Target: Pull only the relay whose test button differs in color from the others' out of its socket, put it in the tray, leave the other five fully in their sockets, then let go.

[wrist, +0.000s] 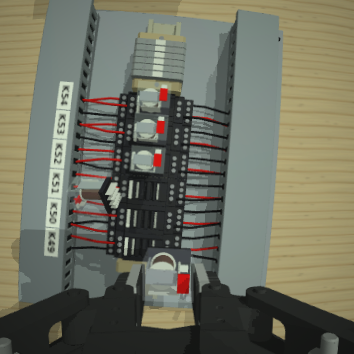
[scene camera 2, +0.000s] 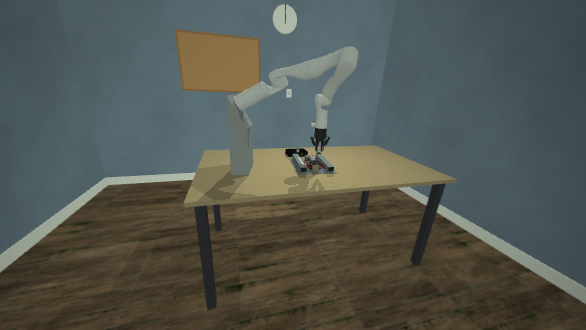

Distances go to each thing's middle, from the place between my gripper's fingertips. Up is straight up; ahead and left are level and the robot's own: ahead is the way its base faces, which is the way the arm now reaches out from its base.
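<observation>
Measured from the panel [wrist: 205, 67], my gripper is 130 mm above it and 90 mm to the right of it. Relay K54 [wrist: 152, 97], for its part, is 80 mm below my hand, 130 mm to the left of it and 10 mm ahead of it.
</observation>
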